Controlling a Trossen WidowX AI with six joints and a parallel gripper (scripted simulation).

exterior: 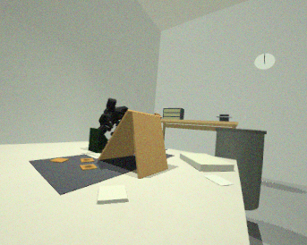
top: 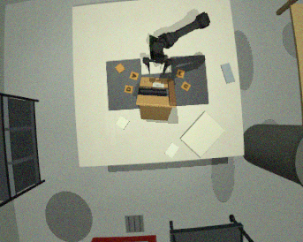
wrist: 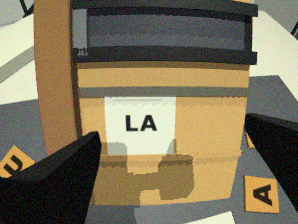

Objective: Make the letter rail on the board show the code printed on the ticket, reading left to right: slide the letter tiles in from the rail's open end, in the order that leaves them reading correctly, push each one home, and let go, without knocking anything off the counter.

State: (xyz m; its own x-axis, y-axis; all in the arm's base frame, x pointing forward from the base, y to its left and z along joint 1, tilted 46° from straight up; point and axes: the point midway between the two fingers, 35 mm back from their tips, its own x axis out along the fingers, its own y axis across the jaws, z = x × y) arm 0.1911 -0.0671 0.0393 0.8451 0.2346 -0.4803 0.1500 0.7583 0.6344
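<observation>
The white ticket is 6 cm ahead of my gripper tip, 1 cm to the left of it and 8 cm below it. From my gripper tip the other things lie so: dark mat (2 cm behind, 1 cm to the left, 18 cm below); white card (28 cm ahead, 29 cm to the right, 17 cm below); white box (45 cm ahead, 30 cm to the left, 16 cm below).
</observation>
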